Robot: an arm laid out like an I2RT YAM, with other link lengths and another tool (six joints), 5 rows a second.
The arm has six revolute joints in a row. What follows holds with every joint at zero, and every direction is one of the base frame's.
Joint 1 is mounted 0.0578 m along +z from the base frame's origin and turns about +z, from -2.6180 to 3.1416 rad.
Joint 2 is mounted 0.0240 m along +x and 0.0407 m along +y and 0.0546 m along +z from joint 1 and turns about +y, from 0.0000 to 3.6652 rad.
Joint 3 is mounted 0.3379 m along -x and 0.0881 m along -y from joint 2 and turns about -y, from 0.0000 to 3.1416 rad.
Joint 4 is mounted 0.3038 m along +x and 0.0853 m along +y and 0.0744 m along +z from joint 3 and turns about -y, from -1.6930 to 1.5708 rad.
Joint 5 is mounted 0.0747 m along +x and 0.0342 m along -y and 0.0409 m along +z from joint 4 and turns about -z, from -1.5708 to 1.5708 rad.
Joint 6 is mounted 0.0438 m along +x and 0.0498 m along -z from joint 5 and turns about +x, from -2.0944 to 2.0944 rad.
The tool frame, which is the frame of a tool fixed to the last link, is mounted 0.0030 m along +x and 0.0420 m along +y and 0.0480 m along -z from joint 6; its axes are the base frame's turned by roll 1.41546, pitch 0.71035 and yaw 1.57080 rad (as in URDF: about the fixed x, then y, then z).
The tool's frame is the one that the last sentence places.
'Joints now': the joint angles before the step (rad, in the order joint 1, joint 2, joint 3, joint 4, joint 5, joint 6). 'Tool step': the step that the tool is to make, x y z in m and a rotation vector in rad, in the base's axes. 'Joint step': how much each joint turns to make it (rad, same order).
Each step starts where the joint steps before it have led.
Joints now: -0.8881 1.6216 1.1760 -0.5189 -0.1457 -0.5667
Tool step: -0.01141 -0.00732 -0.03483 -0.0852 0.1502 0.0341
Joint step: -0.0001 0.0354 -0.0699 0.0662 0.1230 -0.1231
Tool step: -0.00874 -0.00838 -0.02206 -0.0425 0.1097 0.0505
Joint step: -0.0061 0.0399 -0.0309 0.0360 0.0660 -0.1068
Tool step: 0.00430 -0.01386 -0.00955 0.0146 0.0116 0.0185
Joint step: -0.0118 0.0560 0.0328 0.0055 -0.0151 -0.0263
